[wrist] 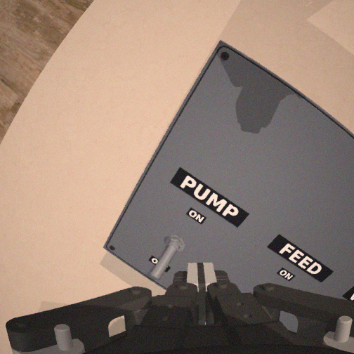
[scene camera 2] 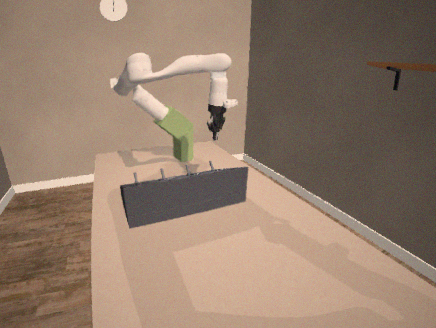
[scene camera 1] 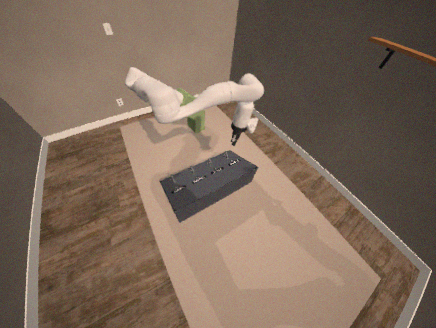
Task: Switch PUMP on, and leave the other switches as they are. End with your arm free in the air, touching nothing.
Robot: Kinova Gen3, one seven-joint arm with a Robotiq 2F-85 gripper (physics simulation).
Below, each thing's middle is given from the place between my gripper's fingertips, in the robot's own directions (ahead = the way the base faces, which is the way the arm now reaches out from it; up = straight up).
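Scene:
There is the dark grey switch panel (scene camera 2: 153,201), and my hand is 170 mm above it, 170 mm to the left of it and 20 mm short of it.

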